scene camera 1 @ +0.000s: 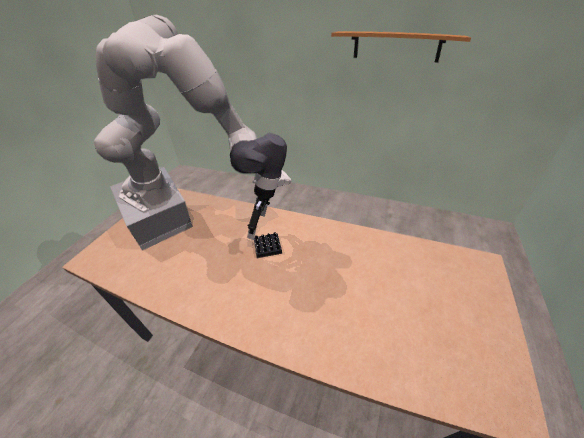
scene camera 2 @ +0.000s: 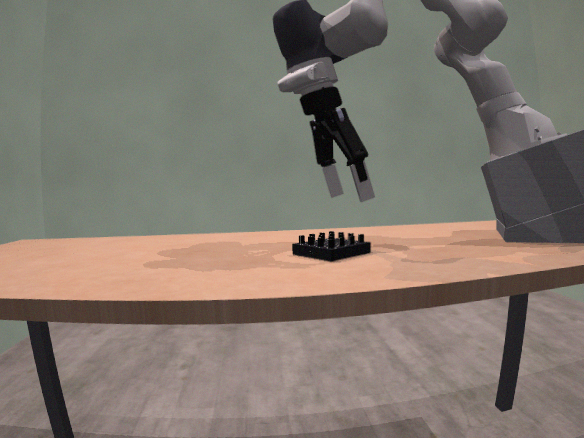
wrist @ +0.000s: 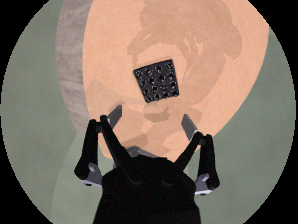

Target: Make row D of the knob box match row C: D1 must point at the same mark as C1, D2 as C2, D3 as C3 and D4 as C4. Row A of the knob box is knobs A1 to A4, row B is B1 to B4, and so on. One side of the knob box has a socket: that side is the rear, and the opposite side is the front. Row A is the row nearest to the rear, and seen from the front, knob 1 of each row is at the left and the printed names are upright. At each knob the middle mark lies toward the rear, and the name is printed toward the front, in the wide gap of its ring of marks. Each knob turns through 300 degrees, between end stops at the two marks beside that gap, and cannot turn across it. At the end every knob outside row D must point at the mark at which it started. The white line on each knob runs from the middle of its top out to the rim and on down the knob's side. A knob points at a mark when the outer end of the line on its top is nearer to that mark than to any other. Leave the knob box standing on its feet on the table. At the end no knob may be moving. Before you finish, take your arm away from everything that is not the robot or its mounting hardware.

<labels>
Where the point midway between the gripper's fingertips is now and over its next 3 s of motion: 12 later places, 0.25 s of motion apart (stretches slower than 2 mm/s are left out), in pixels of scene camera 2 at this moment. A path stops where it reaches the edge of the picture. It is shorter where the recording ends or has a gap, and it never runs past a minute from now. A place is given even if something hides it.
My gripper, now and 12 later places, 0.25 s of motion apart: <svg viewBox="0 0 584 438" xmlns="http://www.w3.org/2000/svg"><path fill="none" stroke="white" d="M351 197L351 198L350 198L349 198L349 199L348 200L348 201L348 203L347 205L344 204L344 204L344 204L344 204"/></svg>
</labels>
